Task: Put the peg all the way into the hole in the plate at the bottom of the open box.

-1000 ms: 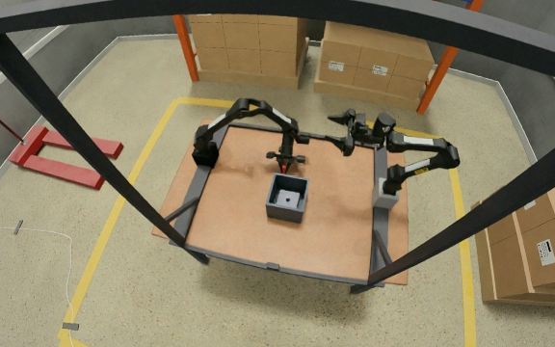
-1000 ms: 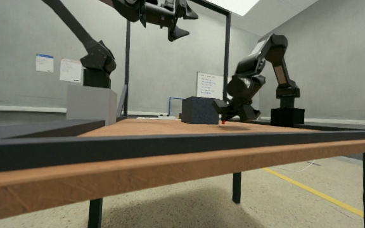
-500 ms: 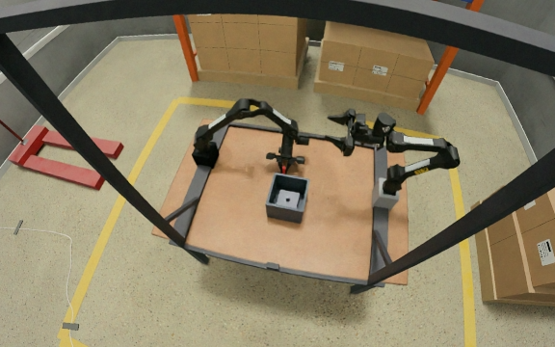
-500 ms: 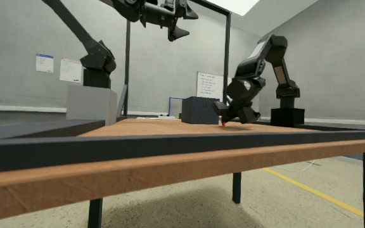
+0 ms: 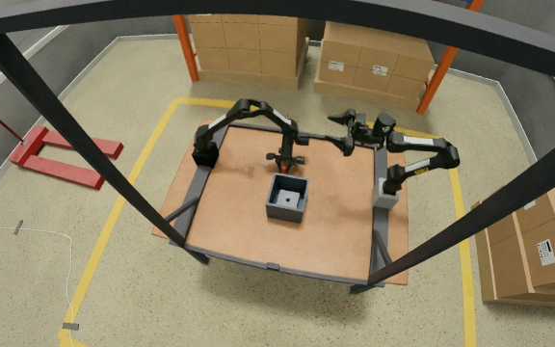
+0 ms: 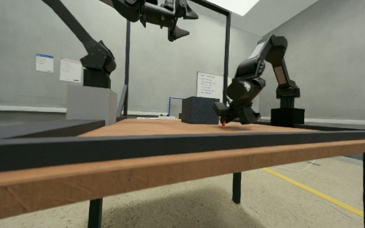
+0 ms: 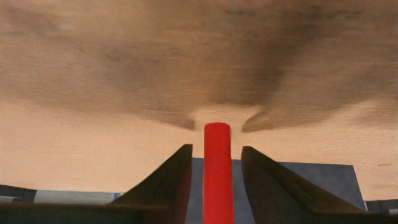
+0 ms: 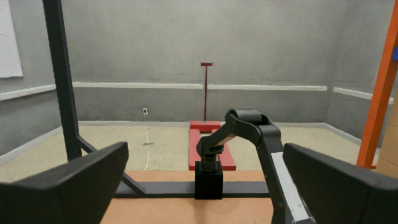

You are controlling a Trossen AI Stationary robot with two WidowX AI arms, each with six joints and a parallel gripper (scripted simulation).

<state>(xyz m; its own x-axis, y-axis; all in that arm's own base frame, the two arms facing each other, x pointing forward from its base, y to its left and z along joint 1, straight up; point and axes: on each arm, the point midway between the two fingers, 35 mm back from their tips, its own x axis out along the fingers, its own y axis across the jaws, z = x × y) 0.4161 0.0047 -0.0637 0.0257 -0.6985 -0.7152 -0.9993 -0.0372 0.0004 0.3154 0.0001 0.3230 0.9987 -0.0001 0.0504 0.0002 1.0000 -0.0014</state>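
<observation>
The red peg lies 20 mm behind my left hand. The rest, counted from my left hand: dark frame rail 260 mm ahead, 30 mm to the right, 30 mm below; then light plate 170 mm behind, 60 mm to the right, 10 mm above.
</observation>
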